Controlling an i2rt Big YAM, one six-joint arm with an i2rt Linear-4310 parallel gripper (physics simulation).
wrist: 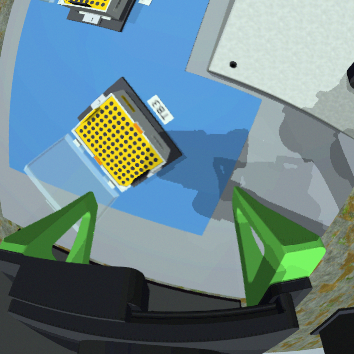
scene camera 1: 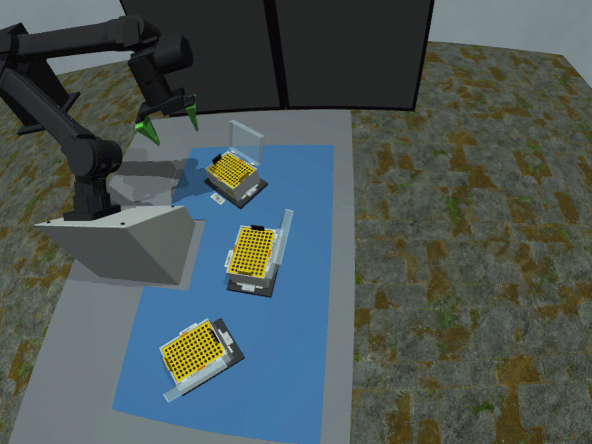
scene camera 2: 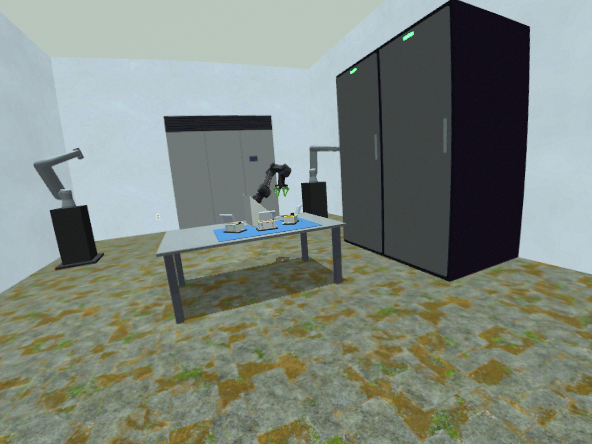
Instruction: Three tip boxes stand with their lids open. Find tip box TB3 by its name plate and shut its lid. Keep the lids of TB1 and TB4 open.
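Where they show: gripper, between the fingertips: (wrist: 161, 196) (scene camera 1: 178, 137) (scene camera 2: 281, 196); arm's base, origin of its link: (scene camera 1: 93, 215) (scene camera 2: 254, 202).
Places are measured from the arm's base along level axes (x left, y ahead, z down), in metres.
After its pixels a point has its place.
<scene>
Tip box TB3 (scene camera 1: 235, 177) @[x 0.190, y 0.288, z 0.119 m] (scene camera 2: 290, 219) (wrist: 120, 140) @[x 0.212, y 0.266, z 0.120 m] stands at the cabinet end of the mat. Its name plate (scene camera 1: 218, 198) @[x 0.168, y 0.229, z 0.175 m] (wrist: 160, 109) @[x 0.168, y 0.227, z 0.175 m] reads TB3 in the wrist view. Its clear lid (scene camera 1: 247, 142) @[x 0.273, y 0.319, z 0.076 m] (wrist: 70, 172) @[x 0.264, y 0.324, z 0.087 m] stands open. My gripper (scene camera 1: 178, 137) @[x 0.181, y 0.189, z -0.042 m] (scene camera 2: 281, 195) @[x 0.181, y 0.189, z -0.042 m] (wrist: 161, 196) @[x 0.181, y 0.189, z -0.042 m] is open and empty, above the table and off to the side of TB3. In the wrist view the left finger overlaps part of the lid. TB4 (scene camera 1: 252, 252) @[x -0.028, y 0.356, z 0.121 m] (scene camera 2: 266, 225) (wrist: 95, 4) @[x 0.029, y 0.343, z 0.120 m] is in the middle, its lid (scene camera 1: 284, 240) @[x -0.050, y 0.438, z 0.035 m] open. TB1 (scene camera 1: 194, 352) (scene camera 2: 235, 227) is at the far end, its lid (scene camera 1: 204, 377) @[x -0.309, y 0.317, z 0.035 m] open.
The boxes stand on a blue mat (scene camera 1: 300, 325) @[x -0.175, y 0.459, z 0.177 m] (wrist: 45, 95) @[x 0.183, y 0.440, z 0.177 m] on a grey table (scene camera 1: 342, 200) @[x 0.150, y 0.560, z 0.180 m] (scene camera 2: 187, 240) @[x -0.606, y 0.290, z 0.180 m]. The white arm pedestal (scene camera 1: 125, 245) @[x -0.082, y 0.126, z -0.008 m] (wrist: 290, 55) @[x 0.050, y 0.102, z 0.055 m] stands beside the mat. A tall dark cabinet (scene camera 1: 350, 55) (scene camera 2: 415, 150) stands past TB3's table end.
</scene>
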